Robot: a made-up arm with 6 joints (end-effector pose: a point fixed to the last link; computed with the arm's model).
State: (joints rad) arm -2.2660 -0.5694 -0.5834 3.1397 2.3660 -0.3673
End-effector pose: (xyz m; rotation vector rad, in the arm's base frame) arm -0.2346 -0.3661 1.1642 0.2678 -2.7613 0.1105
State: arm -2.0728 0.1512 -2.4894 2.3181 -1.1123 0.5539
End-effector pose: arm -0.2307 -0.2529 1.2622 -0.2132 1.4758 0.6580
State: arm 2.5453 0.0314 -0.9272 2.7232 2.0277 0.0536
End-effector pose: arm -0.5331 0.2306 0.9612 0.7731 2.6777 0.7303
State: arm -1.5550 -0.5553 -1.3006 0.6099 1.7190 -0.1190
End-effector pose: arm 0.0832 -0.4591 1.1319 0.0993 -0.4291 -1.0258
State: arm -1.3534 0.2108 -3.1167 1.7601 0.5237 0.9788
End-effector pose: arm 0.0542 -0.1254 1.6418 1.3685 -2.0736 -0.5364
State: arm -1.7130 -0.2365 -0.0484 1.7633 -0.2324 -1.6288
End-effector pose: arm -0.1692 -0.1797 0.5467 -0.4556 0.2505 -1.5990
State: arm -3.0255 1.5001 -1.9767 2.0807 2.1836 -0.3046
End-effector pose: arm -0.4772 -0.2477 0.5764 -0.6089 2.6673 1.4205
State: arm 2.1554 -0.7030 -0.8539 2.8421 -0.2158 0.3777
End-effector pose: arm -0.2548 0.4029 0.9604 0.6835 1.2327 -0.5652
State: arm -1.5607 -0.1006 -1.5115 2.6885 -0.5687 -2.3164
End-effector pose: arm -0.0509 -0.4840 1.0316 -1.0540 -0.5927 -1.7715
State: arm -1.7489 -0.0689 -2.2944 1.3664 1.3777 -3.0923
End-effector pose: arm 0.0933 -0.3243 1.4865 -2.0408 -0.1944 1.5994
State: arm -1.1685 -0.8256 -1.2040 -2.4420 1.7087 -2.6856
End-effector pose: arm 0.0235 -0.2506 1.4496 0.8300 2.0404 0.4572
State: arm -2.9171 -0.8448 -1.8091 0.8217 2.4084 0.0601
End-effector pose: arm -0.1038 -0.1201 1.3299 -0.3151 -0.3164 -2.0128
